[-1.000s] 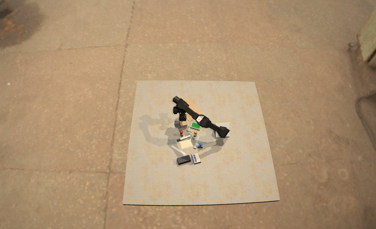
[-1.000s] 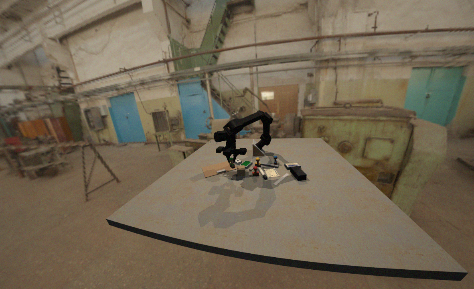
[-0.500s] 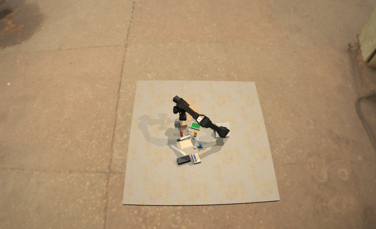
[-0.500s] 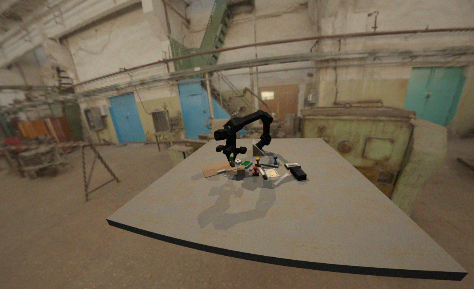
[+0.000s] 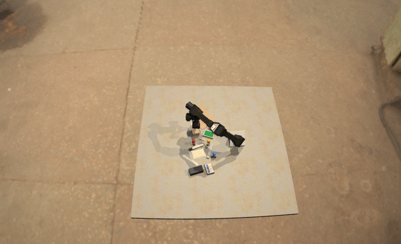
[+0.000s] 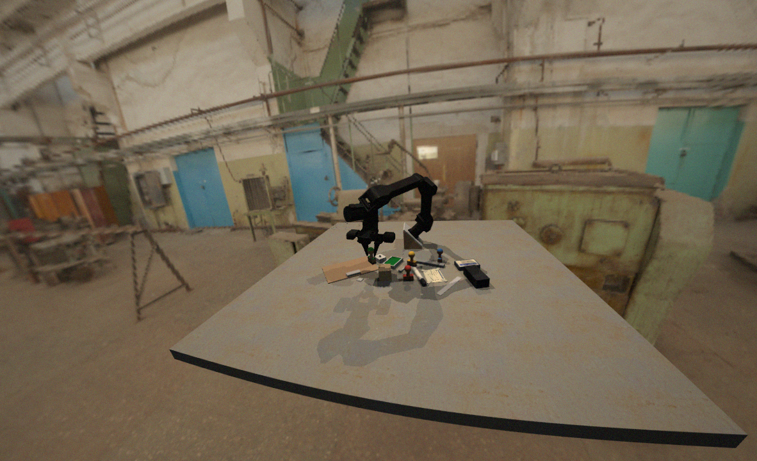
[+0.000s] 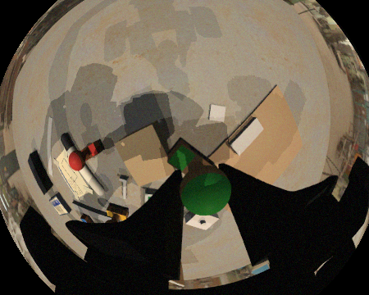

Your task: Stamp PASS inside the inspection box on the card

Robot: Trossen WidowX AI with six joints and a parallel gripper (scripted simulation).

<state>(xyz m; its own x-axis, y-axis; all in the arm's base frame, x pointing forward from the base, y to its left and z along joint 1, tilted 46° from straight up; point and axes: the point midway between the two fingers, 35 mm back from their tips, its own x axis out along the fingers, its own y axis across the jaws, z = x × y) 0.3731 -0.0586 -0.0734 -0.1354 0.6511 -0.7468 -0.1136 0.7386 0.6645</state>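
Now: gripper tip 130 mm past the green ink pad, 90 mm above it and 50 mm to the right of it. From my gripper tip the other things lie so: green stamp: 10 mm below; bolt: 110 mm to the left, 90 mm below, 70 mm behind; tan cardboard box: 70 mm below, 50 mm to the left, 10 mm behind.
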